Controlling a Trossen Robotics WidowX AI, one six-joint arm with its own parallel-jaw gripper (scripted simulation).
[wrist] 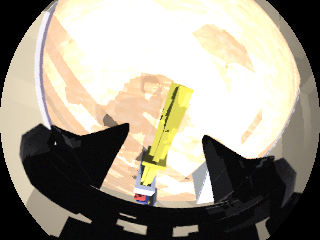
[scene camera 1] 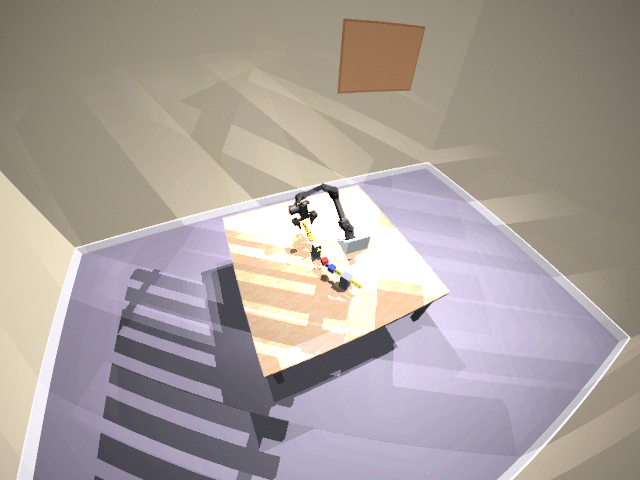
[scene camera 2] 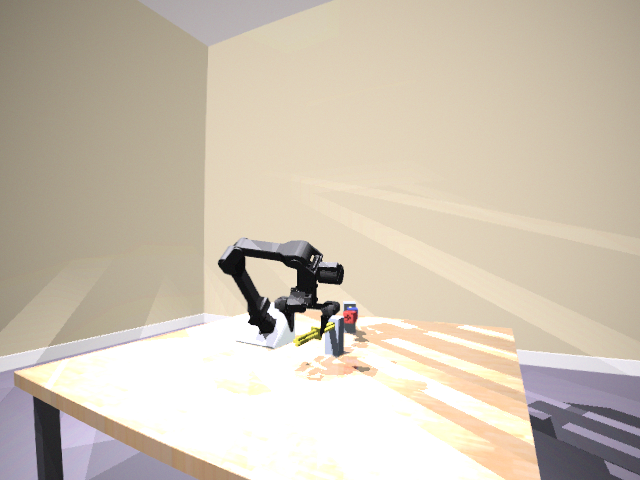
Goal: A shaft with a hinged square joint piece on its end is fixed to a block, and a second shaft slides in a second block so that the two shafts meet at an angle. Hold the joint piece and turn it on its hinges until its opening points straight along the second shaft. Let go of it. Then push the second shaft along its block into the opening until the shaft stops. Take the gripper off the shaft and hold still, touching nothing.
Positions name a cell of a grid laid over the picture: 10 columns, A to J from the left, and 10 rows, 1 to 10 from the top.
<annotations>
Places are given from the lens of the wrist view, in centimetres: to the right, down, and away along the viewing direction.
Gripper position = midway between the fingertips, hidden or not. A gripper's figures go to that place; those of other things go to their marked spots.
gripper (wrist: F6): 1, 2, 10
yellow shaft (wrist: F5): 2, -2, 8
</annotations>
